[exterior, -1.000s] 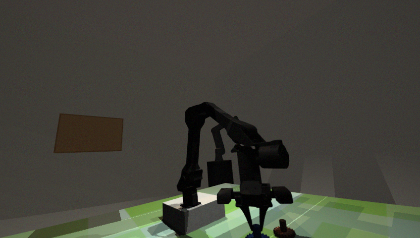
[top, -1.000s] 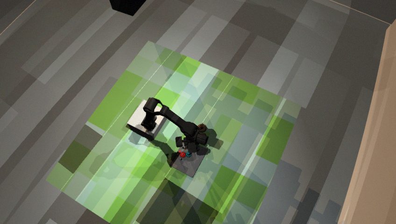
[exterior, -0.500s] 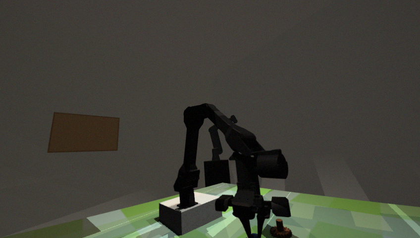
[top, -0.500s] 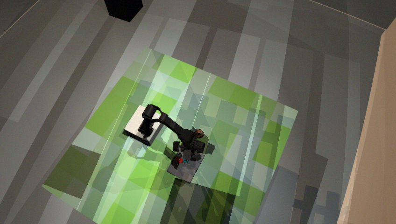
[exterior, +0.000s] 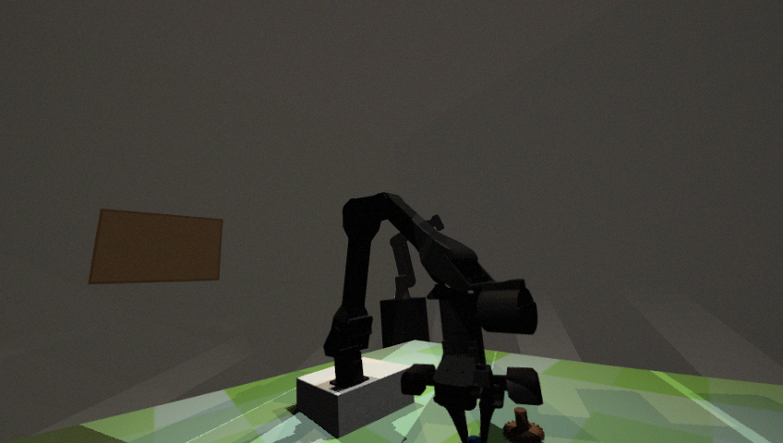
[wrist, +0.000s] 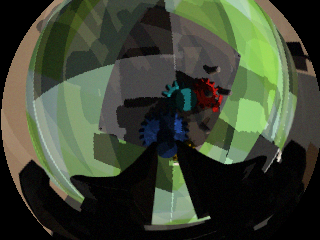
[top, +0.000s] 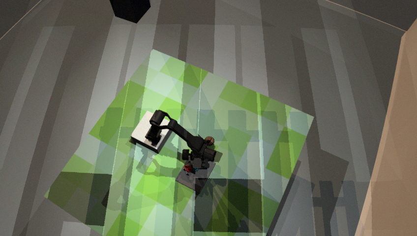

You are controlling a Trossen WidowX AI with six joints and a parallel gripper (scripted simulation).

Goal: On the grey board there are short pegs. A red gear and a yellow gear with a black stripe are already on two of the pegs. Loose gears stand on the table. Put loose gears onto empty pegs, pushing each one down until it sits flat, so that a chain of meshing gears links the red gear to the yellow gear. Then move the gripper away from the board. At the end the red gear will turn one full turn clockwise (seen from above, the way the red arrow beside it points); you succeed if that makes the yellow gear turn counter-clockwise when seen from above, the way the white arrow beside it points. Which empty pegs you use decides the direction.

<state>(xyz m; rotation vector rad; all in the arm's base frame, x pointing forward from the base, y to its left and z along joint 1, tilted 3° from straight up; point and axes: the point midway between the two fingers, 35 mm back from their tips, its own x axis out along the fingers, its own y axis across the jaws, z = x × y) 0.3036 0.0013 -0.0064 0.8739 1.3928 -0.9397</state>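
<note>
The blue gear lies 1 cm below my gripper tip. Also, from my gripper tip: red gear (3 cm behind, 7 cm to the right, 3 cm below); teal gear (5 cm to the right, 2 cm below); curved white arrow (6 cm behind, 5 cm to the left, 4 cm below).
</note>
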